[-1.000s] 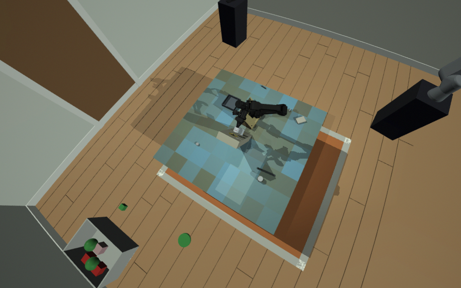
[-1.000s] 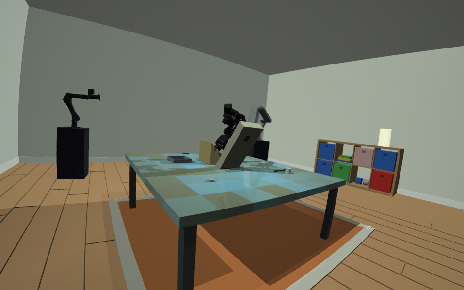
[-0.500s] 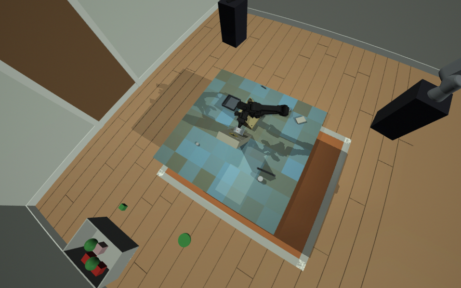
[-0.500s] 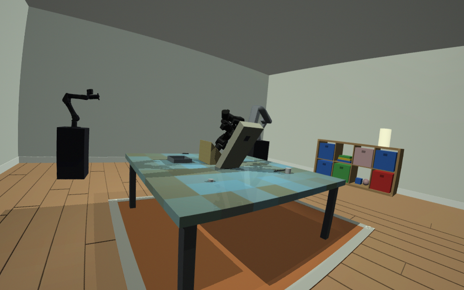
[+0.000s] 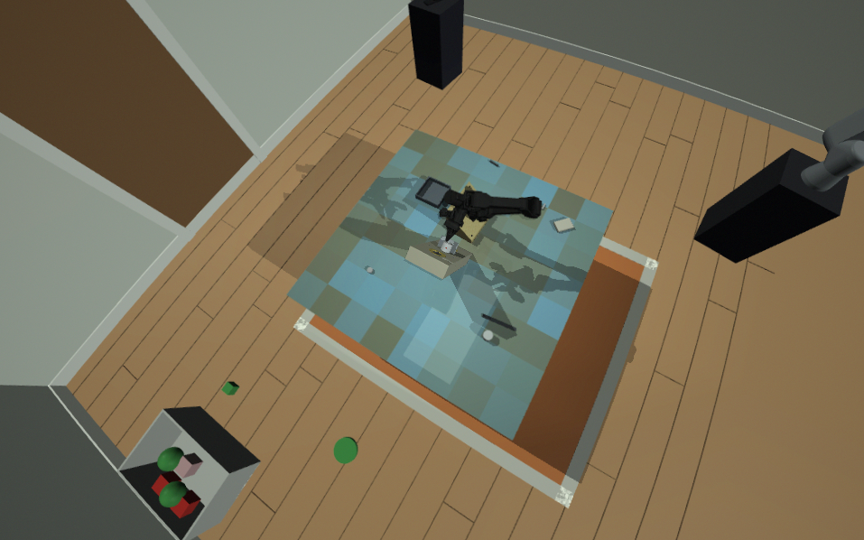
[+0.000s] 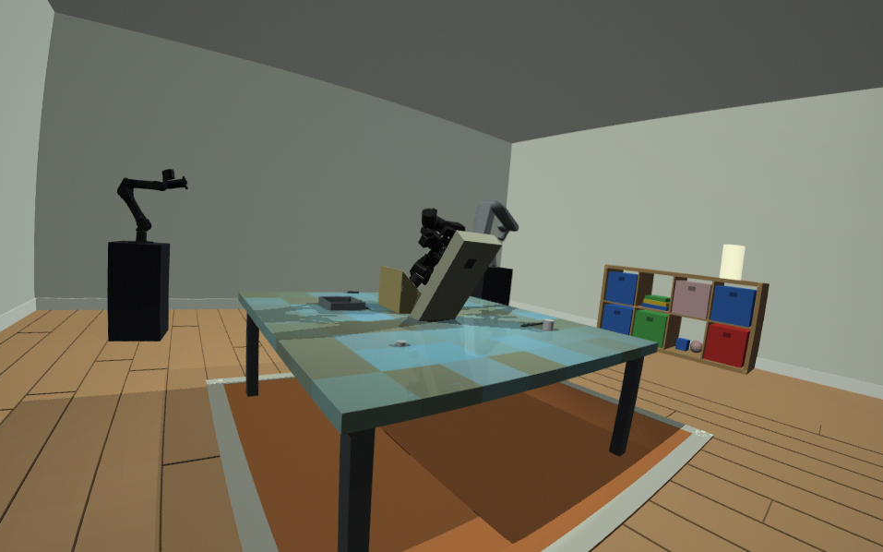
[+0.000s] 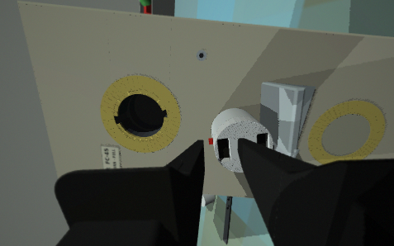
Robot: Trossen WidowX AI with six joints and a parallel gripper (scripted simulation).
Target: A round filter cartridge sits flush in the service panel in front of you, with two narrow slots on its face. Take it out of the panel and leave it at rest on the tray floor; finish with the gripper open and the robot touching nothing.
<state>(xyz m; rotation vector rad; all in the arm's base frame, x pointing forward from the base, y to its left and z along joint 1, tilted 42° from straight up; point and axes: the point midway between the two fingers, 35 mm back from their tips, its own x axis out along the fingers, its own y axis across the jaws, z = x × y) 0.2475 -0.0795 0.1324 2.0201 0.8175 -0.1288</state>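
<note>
Right now my gripper tip is 30 mm above the round grey filter cartridge, 10 mm to the right of it and 10 mm short of it. The rest, counted from my gripper tip: service panel: 50 mm below, 50 mm ahead, 10 mm to the left.
</note>
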